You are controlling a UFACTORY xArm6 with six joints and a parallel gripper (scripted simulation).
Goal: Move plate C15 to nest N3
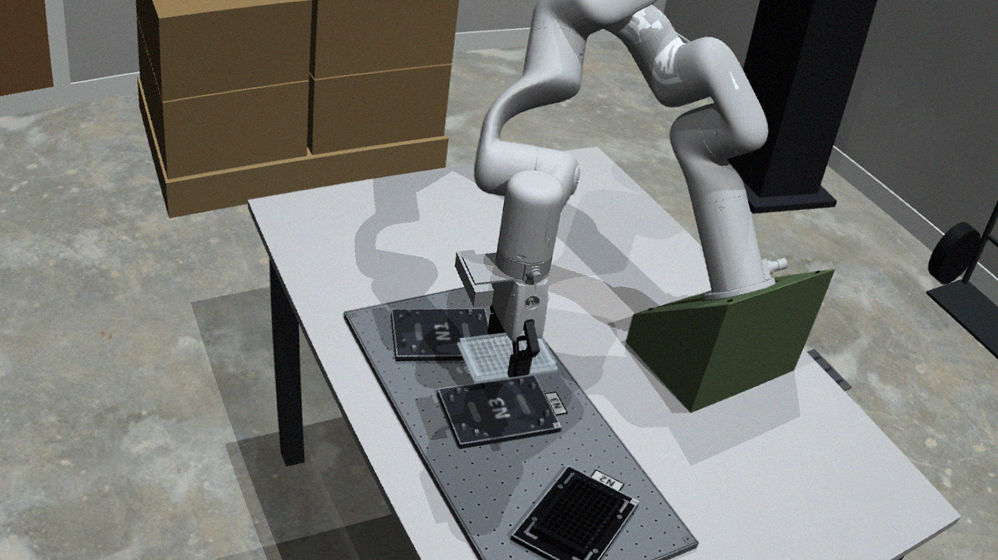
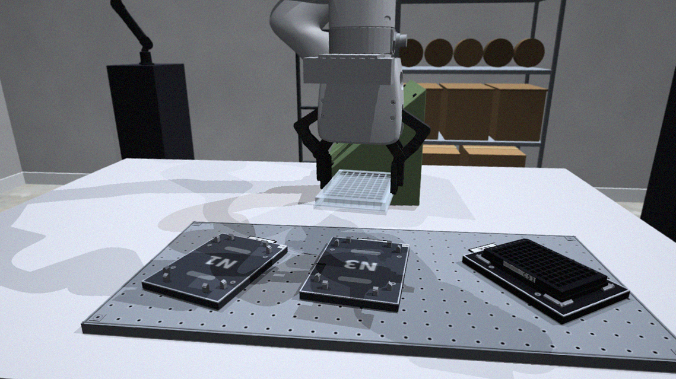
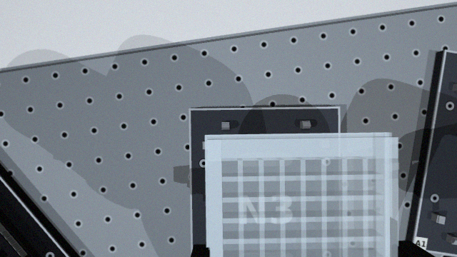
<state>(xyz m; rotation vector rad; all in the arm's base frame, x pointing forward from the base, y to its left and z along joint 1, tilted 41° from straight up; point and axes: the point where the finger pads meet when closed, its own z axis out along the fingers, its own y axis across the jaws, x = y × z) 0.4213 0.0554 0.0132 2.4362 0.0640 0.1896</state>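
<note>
My gripper is now 13 cm above the nest N3. From my hand the other things lie so: black plate C51 (24 cm to the left, 11 cm below, 4 cm behind); then clear plate C15 (1 cm below); then nest N1 (19 cm to the right, 13 cm below, 3 cm ahead).
</note>
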